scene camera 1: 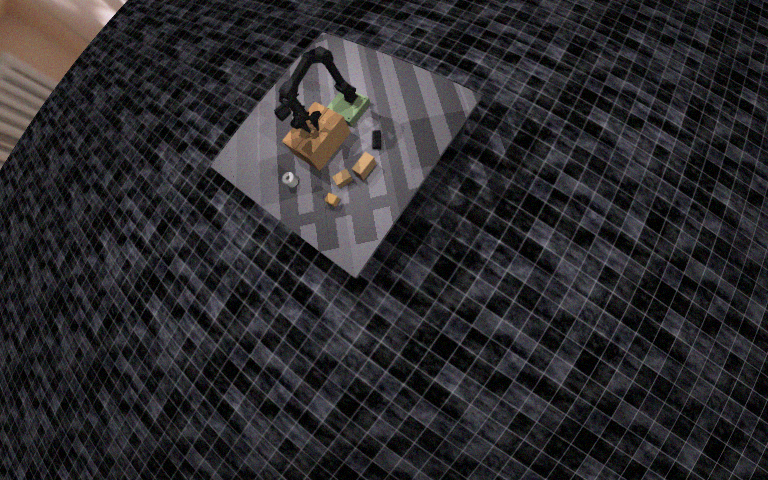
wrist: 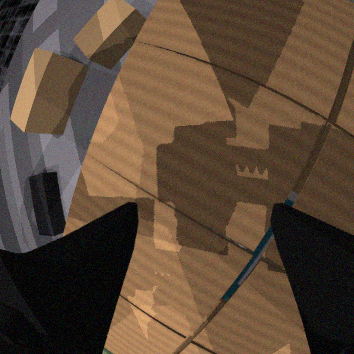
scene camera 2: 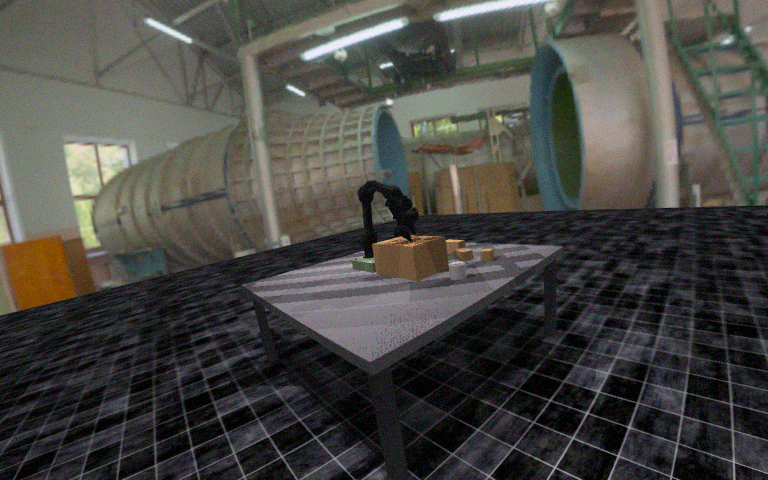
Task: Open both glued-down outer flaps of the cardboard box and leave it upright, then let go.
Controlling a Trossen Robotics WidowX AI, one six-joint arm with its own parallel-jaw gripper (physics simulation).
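Where they show: gripper, between the fingertips: point(scene camera 1: 314, 131) point(wrist: 206, 212) point(scene camera 2: 413, 238); arm's base, origin of its link: point(scene camera 1: 351, 98) point(scene camera 2: 370, 256).
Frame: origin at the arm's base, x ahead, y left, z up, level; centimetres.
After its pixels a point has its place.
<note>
The cardboard box point(scene camera 1: 331, 146) @[x 33.1, y 12.3, z 1.0 cm] point(scene camera 2: 399, 261) @[x 37.6, y -9.6, z 2.9 cm] point(wrist: 190, 90) @[x 38.2, y 7.9, z 10.1 cm] stands upright on the table. Its top looks flat, with panels meeting along thin dark seams in the wrist view. A narrow teal strip point(wrist: 252, 262) @[x 31.7, y 1.0, z 8.7 cm] runs along one seam, partly covered by the right finger. No outer flap is seen raised; in the scene views the top is small and partly hidden by the arm. My gripper point(scene camera 1: 310, 129) @[x 33.6, y 4.5, z 10.9 cm] point(scene camera 2: 409, 237) @[x 33.6, y 4.5, z 10.9 cm] point(wrist: 206, 212) @[x 33.6, y 4.5, z 10.9 cm] is open and empty, pointing down over the box top. I cannot tell whether the fingertips touch the cardboard.
A green block point(scene camera 1: 357, 113) @[x 6.8, y 10.1, z -1.1 cm] point(scene camera 2: 362, 263) @[x 5.9, y -9.7, z -1.0 cm] is beside the box, near the arm's base. A white cylinder point(scene camera 1: 293, 182) @[x 62.1, y 5.3, z -1.3 cm] point(scene camera 2: 457, 271) @[x 64.2, y -1.0, z -1.4 cm], a black block point(scene camera 1: 376, 139) @[x 15.1, y 30.4, z -2.0 cm] point(wrist: 46, 204) @[x 15.9, y 28.0, z -1.9 cm] and small cardboard blocks point(scene camera 1: 364, 165) @[x 33.2, y 37.0, z 2.8 cm] point(scene camera 2: 487, 254) point(wrist: 50, 92) @[x 32.9, y 32.3, z 0.2 cm] are around it on the table point(scene camera 1: 249, 152) @[x 62.8, y -40.7, z -5.2 cm] point(scene camera 2: 339, 316) @[x 52.4, y -52.0, z -5.2 cm].
</note>
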